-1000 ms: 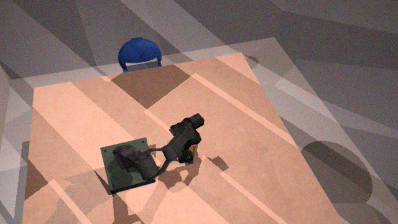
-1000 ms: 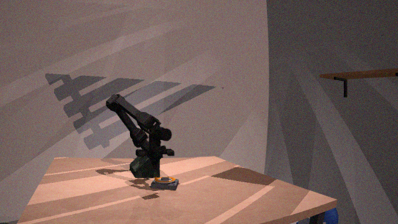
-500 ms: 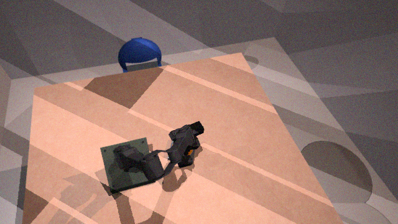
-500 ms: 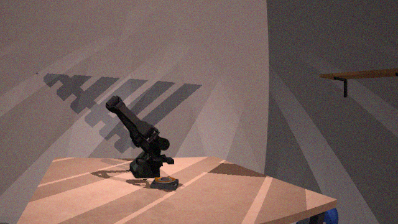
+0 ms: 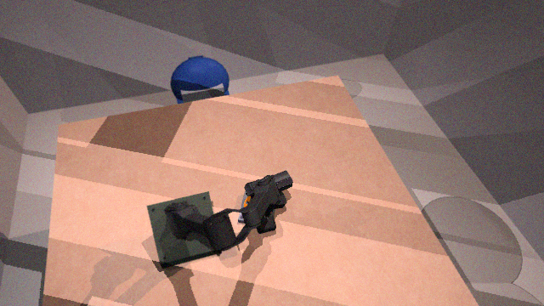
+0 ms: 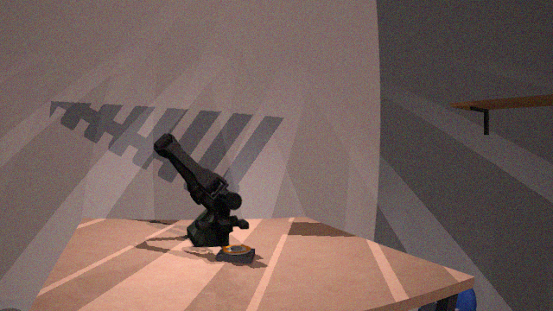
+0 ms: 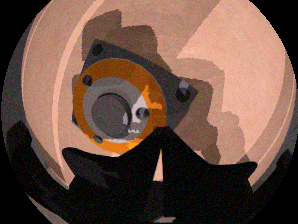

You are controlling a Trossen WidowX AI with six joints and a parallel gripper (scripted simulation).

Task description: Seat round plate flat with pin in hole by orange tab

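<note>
Now: gripper tip 1 cm short of the base, 5 cm to the right of it and 2 cm above it. Also, from my gripper tip: round plate: 1 cm ahead, 3 cm to the left.
</note>
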